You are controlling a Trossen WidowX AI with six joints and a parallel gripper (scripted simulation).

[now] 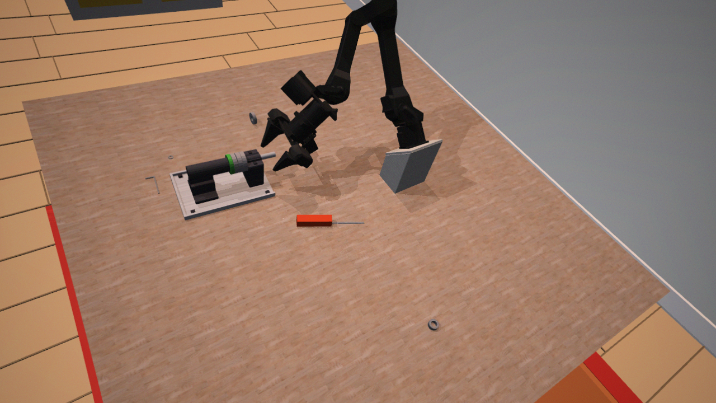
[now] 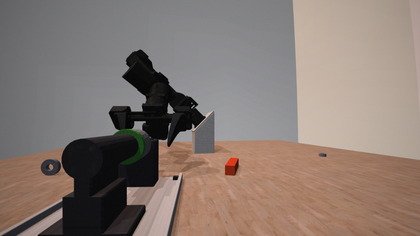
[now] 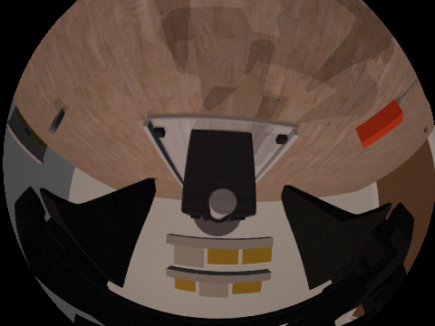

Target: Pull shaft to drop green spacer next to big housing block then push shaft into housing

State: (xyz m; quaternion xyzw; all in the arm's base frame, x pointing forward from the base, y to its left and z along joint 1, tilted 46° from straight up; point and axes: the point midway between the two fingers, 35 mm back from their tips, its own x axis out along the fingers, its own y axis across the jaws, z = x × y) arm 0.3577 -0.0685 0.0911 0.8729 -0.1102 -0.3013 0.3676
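Now: the grey shaft 60 mm ahead of my gripper tip and 10 mm above it. Round my gripper tip: red-handled screwdriver (200 mm to the left, 100 mm behind, 60 mm below); then green spacer (100 mm ahead, 10 mm above); then grey spacer (80 mm ahead, 10 mm above).
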